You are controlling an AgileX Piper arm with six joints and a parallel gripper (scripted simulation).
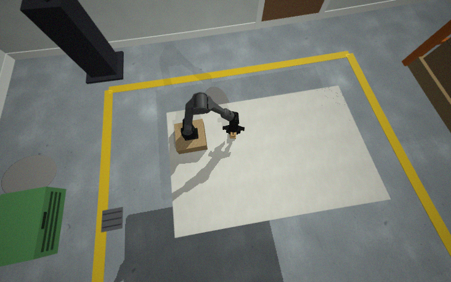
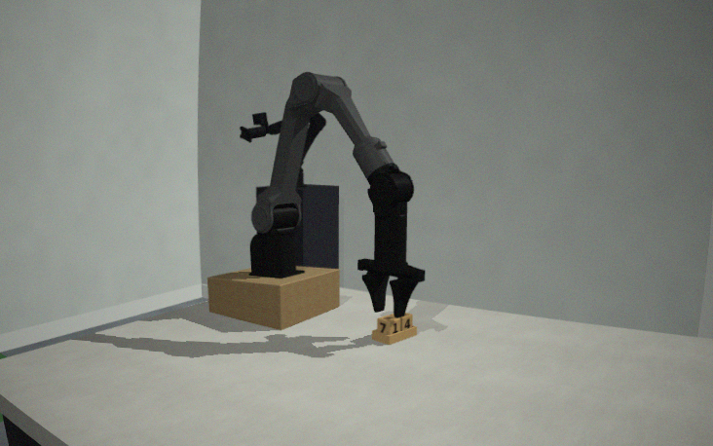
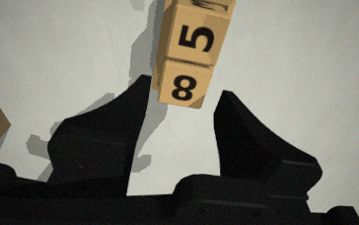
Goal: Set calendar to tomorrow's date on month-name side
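My gripper is now 3 cm above the wooden number cube. The rest, counted from my hand: wooden tray 5 cm below, 2 cm to the left.
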